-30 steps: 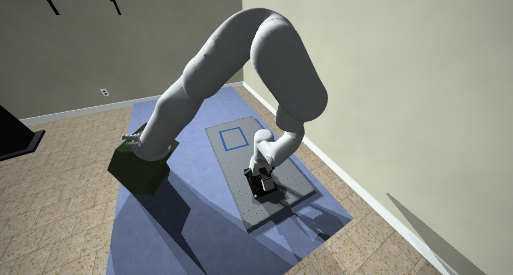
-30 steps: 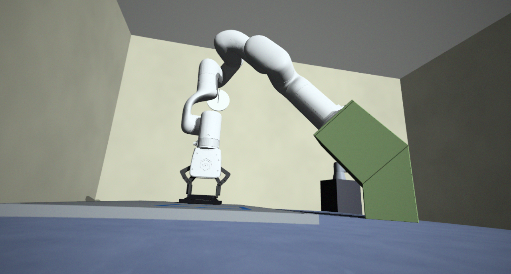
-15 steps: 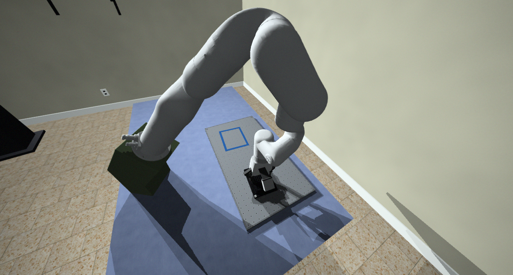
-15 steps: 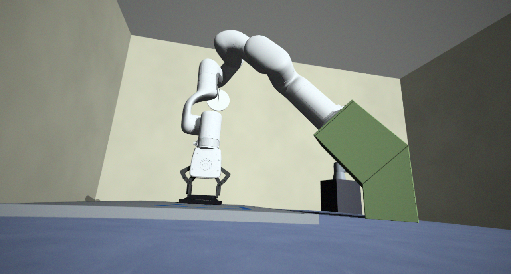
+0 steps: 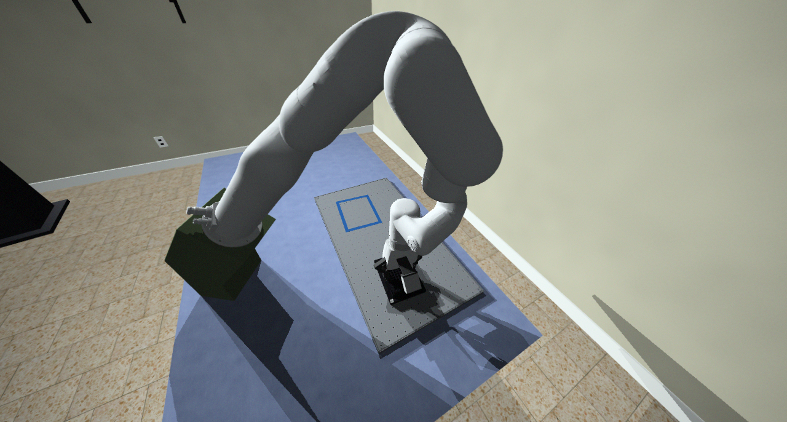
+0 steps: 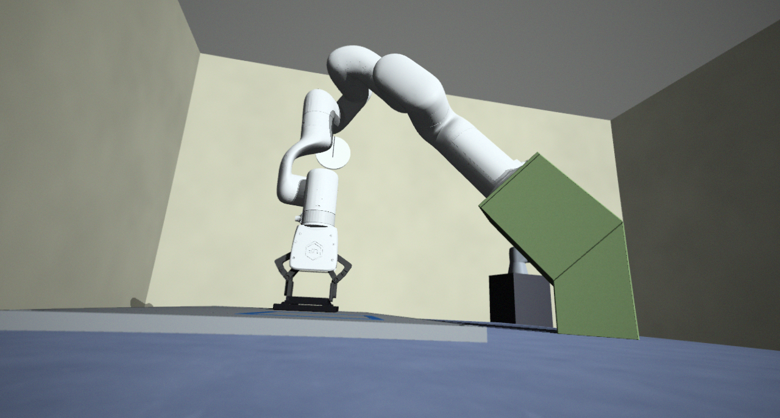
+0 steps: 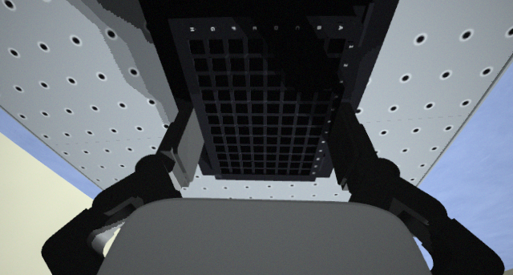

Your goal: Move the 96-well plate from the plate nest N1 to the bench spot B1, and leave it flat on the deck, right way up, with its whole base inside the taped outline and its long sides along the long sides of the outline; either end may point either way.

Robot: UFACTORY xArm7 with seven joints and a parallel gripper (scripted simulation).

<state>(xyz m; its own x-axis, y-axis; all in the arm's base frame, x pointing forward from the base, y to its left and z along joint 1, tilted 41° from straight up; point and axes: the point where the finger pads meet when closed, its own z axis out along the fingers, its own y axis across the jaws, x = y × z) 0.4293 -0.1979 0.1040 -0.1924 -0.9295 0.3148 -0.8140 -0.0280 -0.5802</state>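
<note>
The black plate nest N1 is 3 cm below my hand. The rest, counted from my hand: black 96-well plate (1 cm below).
</note>
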